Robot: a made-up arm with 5 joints. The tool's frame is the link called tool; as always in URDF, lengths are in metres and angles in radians.
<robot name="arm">
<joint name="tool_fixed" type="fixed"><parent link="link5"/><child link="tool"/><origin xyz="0.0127 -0.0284 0" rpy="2.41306 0.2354 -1.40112"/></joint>
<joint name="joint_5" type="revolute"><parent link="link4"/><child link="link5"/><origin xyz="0.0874 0.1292 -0.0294" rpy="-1.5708 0 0"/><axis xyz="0 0 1"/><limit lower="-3.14" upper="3.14" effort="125" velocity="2.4"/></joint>
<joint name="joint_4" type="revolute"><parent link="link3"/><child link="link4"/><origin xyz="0.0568 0.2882 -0.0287"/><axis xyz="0 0 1"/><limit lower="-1.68" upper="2.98" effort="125" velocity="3.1"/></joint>
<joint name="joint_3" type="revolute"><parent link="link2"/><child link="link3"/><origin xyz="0.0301 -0.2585 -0.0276"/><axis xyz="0 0 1"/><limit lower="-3.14" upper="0.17" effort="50" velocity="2.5"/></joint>
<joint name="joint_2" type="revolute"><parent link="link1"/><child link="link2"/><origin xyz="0.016 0.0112 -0.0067" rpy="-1.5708 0 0"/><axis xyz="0 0 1"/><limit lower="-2.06" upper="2.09" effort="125" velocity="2.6"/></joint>
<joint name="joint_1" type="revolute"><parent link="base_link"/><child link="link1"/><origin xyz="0.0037 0.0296 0.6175"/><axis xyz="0 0 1"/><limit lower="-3.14" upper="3.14" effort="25" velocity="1.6"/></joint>
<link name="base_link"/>
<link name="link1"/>
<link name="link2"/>
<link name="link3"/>
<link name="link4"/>
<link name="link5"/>
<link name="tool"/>
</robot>
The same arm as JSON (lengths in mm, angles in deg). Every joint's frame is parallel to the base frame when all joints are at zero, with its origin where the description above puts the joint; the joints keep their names.
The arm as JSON. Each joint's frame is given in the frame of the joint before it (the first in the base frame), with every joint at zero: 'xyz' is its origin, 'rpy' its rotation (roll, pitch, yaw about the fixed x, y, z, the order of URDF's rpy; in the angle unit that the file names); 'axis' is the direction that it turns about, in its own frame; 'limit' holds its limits. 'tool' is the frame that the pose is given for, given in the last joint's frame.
{
  "units": {
    "length": "mm",
    "angle": "deg"
  },
  "joints": [
    {
      "name": "joint_1",
      "type": "revolute",
      "origin": {
        "xyz": [
          3.7,
          29.6,
          617.5
        ],
        "rpy": [
          0.0,
          0.0,
          0.0
        ]
      },
      "axis": "+z",
      "limit": {
        "lower": -179.91,
        "upper": 179.91
      }
    },
    {
      "name": "joint_2",
      "type": "revolute",
      "origin": {
        "xyz": [
          16.0,
          11.2,
          -6.7
        ],
        "rpy": [
          0.0,
          0.0,
          0.0
        ]
      },
      "axis": "+y",
      "limit": {
        "lower": -118.03,
        "upper": 119.75
      }
    },
    {
      "name": "joint_3",
      "type": "revolute",
      "origin": {
        "xyz": [
          30.1,
          -27.6,
          258.5
        ],
        "rpy": [
          0.0,
          0.0,
          0.0
        ]
      },
      "axis": "+y",
      "limit": {
        "lower": -179.91,
        "upper": 9.74
      }
    },
    {
      "name": "joint_4",
      "type": "revolute",
      "origin": {
        "xyz": [
          56.8,
          -28.7,
          -288.2
        ],
        "rpy": [
          0.0,
          0.0,
          0.0
        ]
      },
      "axis": "+y",
      "limit": {
        "lower": -96.26,
        "upper": 170.74
      }
    },
    {
      "name": "joint_5",
      "type": "revolute",
      "origin": {
        "xyz": [
          87.4,
          -29.4,
          -129.2
        ],
        "rpy": [
          0.0,
          0.0,
          0.0
        ]
      },
      "axis": "-z",
      "limit": {
        "lower": -179.91,
        "upper": 179.91
      }
    }
  ],
  "tool": {
    "origin": {
      "xyz": [
        12.7,
        28.4,
        0.0
      ],
      "rpy": [
        -41.74,
        -13.49,
        80.28
      ]
    }
  }
}

